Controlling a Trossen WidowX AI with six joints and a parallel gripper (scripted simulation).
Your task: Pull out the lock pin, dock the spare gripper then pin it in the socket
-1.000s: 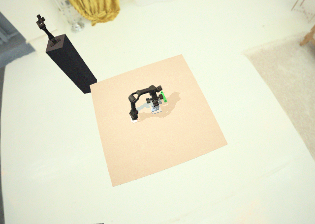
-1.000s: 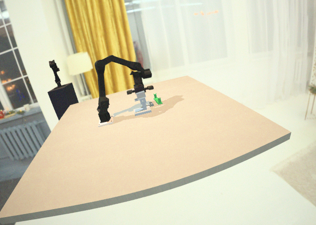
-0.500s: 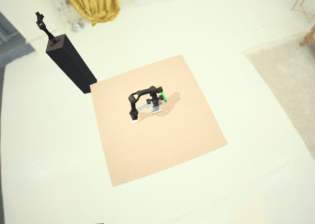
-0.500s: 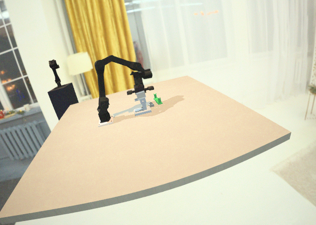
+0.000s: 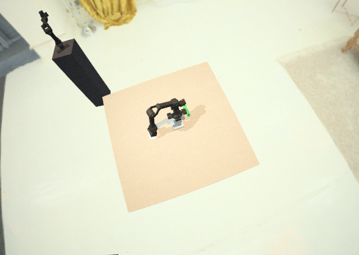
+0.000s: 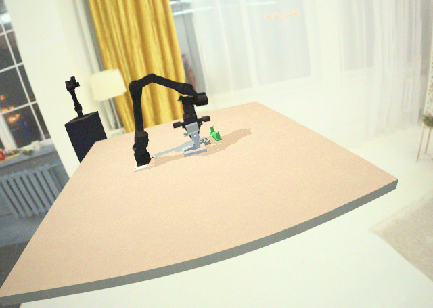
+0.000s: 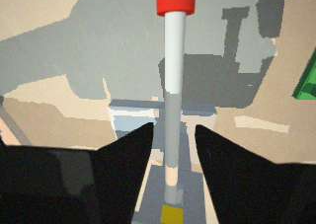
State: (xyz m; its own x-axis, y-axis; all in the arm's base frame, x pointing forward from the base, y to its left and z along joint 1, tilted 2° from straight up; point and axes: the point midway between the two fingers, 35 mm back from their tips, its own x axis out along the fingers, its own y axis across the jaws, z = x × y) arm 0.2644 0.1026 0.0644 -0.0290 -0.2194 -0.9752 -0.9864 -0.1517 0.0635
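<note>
My gripper tip is now 4 cm to the left of the grey mount and 1 cm below it. From my gripper tip the other things lie so: spare gripper (8 cm above, 4 cm to the right); green cradle (10 cm to the left, 10 cm ahead, 2 cm below).
</note>
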